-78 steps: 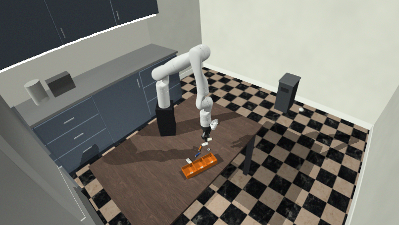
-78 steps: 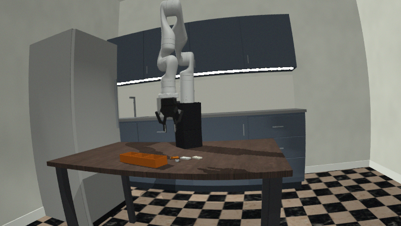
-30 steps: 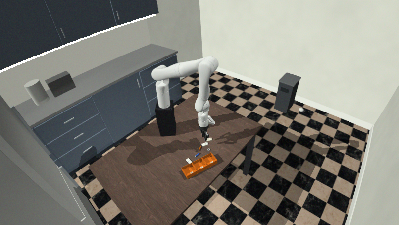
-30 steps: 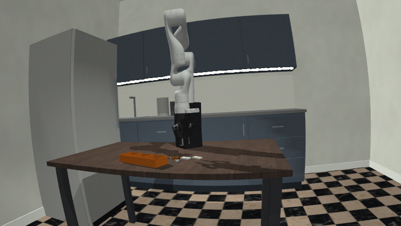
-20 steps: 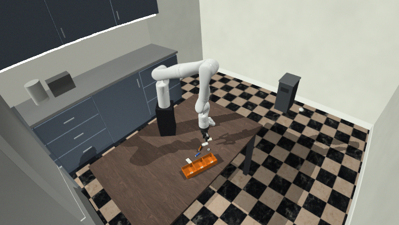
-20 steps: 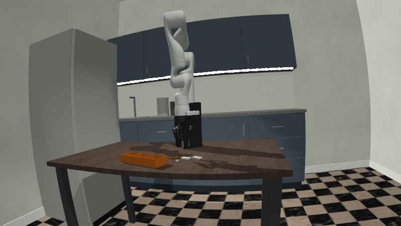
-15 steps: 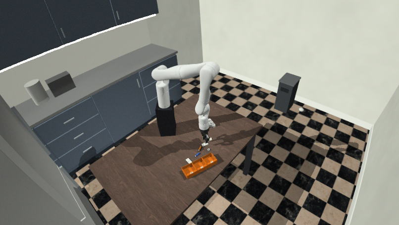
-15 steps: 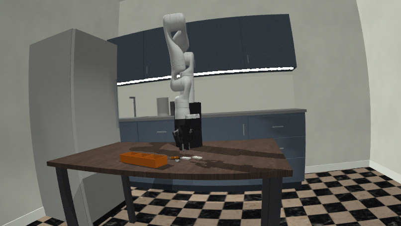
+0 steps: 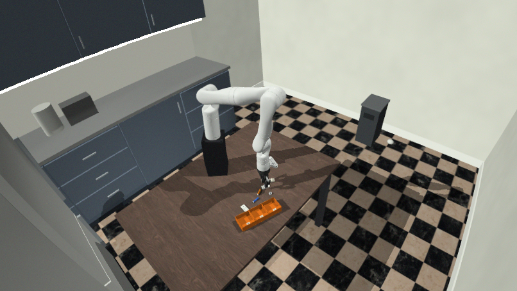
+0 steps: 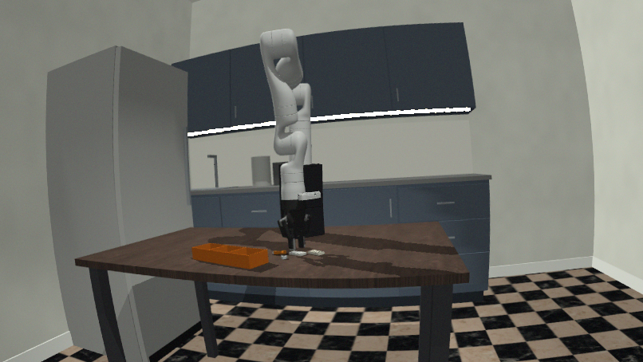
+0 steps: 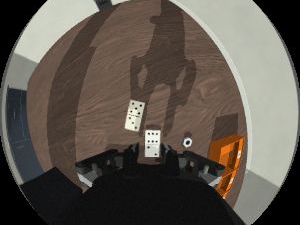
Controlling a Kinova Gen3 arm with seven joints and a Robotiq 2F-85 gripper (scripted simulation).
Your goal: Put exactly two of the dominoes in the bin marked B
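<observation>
My gripper is now 150 mm short of the orange bin tray, 160 mm to the left of it and 10 mm above it. The rest, counted from my hand: blue marker 50 mm ahead, 110 mm to the right, 30 mm below; then small nut 70 mm ahead, 10 mm to the right, 30 mm below; then orange marker 20 mm ahead, 60 mm to the right, 30 mm below.
</observation>
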